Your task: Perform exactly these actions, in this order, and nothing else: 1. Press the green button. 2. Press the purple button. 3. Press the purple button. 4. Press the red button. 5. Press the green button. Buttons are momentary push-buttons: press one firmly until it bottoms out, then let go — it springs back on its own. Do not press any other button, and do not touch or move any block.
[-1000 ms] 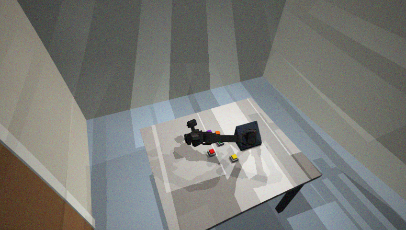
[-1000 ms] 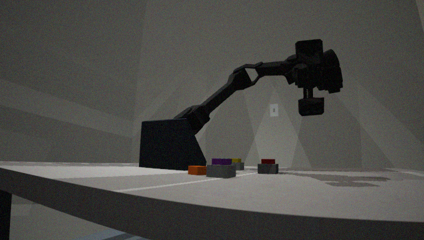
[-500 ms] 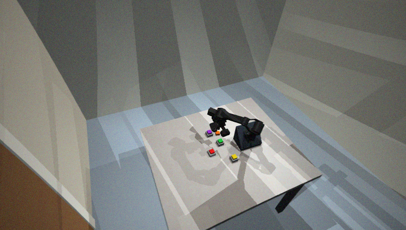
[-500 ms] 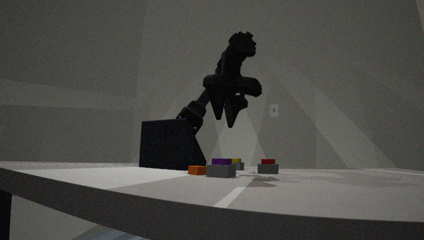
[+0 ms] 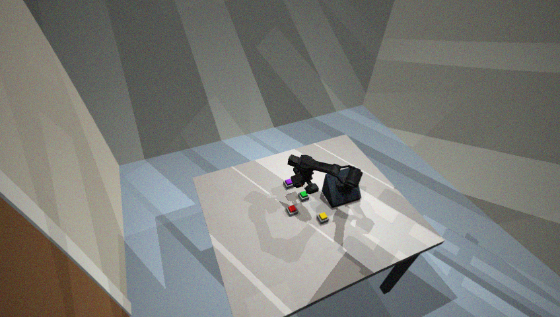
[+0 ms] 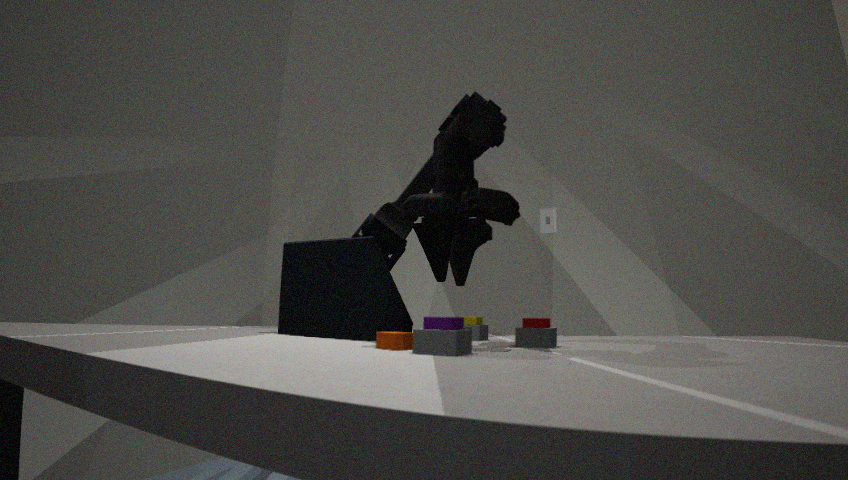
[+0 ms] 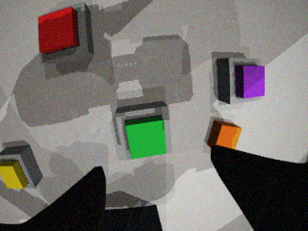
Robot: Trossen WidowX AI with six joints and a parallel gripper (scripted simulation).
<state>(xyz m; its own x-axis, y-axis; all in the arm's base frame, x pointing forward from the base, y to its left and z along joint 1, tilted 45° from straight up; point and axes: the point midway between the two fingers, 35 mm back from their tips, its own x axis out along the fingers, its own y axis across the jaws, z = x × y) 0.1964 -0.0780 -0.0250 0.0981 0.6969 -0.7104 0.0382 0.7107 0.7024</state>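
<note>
The green button is 5 cm below my gripper tip. Also, from my gripper tip: red button 10 cm ahead, 6 cm to the left, 5 cm below; small orange block 4 cm behind, 9 cm to the right, 7 cm below; purple button 3 cm ahead, 11 cm to the right, 5 cm below.
</note>
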